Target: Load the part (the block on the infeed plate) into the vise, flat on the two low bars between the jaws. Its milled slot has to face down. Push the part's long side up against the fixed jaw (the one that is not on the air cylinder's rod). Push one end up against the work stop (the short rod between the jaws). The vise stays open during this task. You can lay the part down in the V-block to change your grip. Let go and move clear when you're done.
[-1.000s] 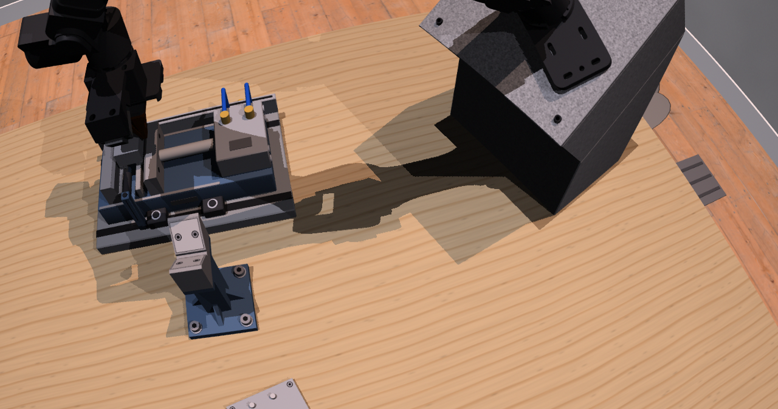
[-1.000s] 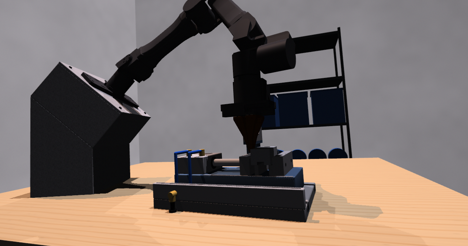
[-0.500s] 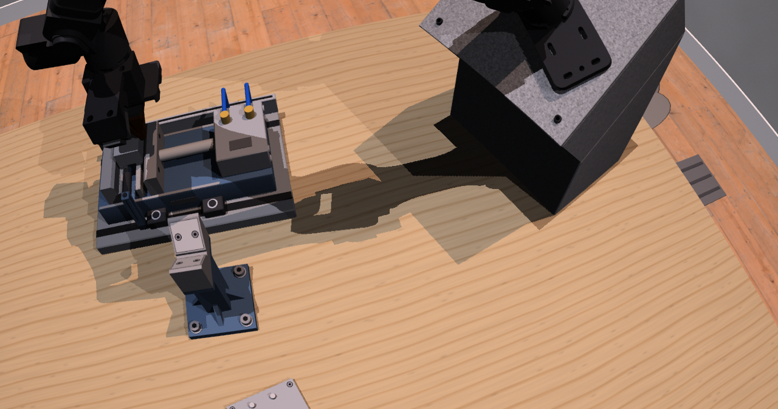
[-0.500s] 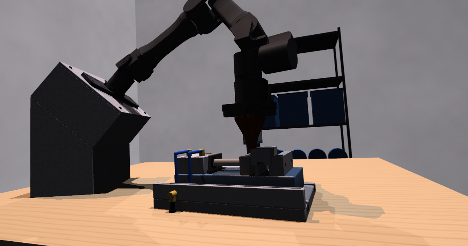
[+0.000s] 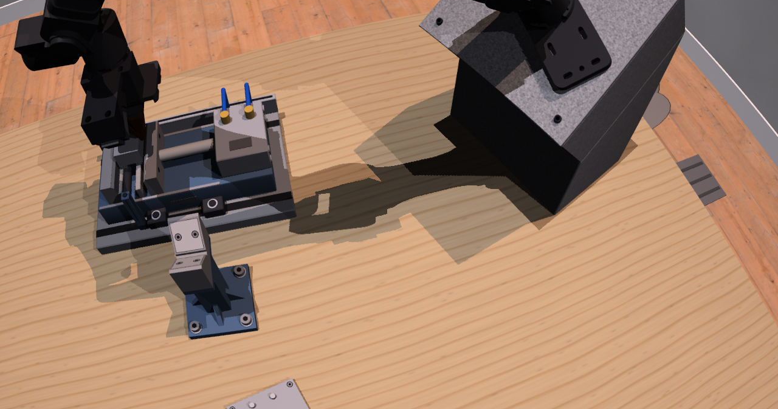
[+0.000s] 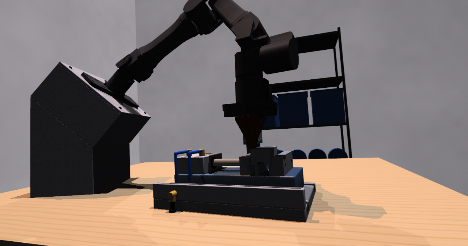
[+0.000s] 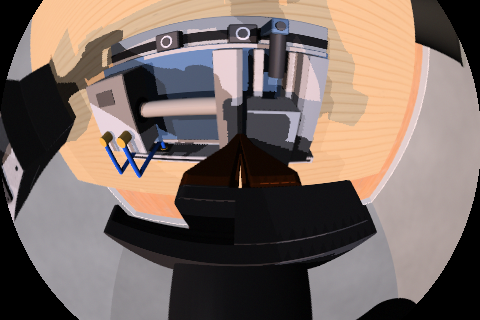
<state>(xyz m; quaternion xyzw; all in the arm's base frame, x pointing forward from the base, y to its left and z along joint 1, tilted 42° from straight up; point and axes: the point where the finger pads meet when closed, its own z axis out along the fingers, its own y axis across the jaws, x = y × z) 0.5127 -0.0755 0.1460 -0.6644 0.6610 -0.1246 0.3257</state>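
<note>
Right now my hand is 2 cm short of the grey part and 2 cm above it. From my hand the other things lie so: moving jaw: 1 cm behind, 2 cm to the left, 3 cm below; then cylinder rod: 6 cm behind, 1 cm to the left, 3 cm below; then fixed jaw: 5 cm ahead, 3 cm to the left, 3 cm below.
</note>
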